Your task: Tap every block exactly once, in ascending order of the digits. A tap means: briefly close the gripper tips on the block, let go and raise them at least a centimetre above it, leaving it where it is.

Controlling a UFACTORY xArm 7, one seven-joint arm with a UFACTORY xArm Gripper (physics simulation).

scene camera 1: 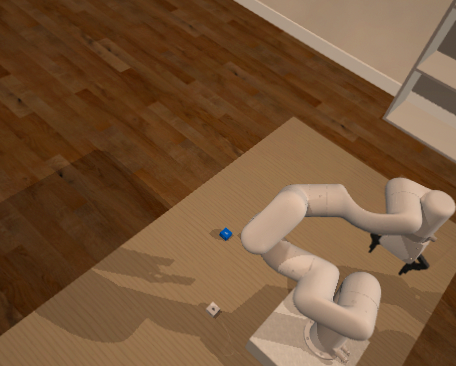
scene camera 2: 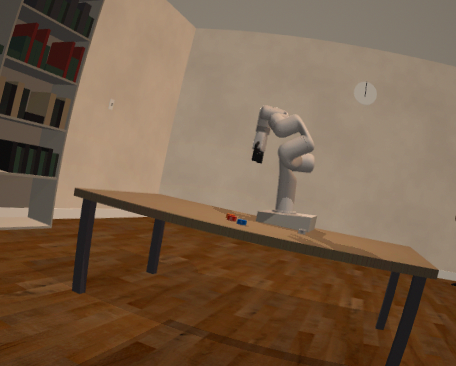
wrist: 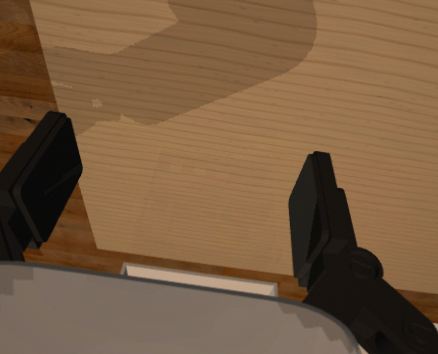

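A blue block [scene camera 1: 226,234] [scene camera 2: 242,222] lies on the table [scene camera 1: 295,150] [scene camera 2: 165,207] [wrist: 225,150]. A white block [scene camera 1: 213,309] [scene camera 2: 302,231] lies apart from it, near the robot base. In scene camera 2, red and orange blocks [scene camera 2: 231,217] show as one small cluster beside the blue block; in scene camera 1 the arm hides them. The digits are too small to read. My gripper [scene camera 1: 386,261] [scene camera 2: 257,160] [wrist: 188,158] is open and empty, high above the table and away from the blocks. No block shows in the wrist view.
The robot base [scene camera 1: 272,337] [scene camera 2: 275,219] stands on the table. The arm [scene camera 1: 277,220] [scene camera 2: 295,150] reaches over the table in scene camera 1. A bookshelf [scene camera 1: 406,87] [scene camera 2: 42,200] stands beyond the table; a pale shelf edge [wrist: 200,281] shows low in the wrist view.
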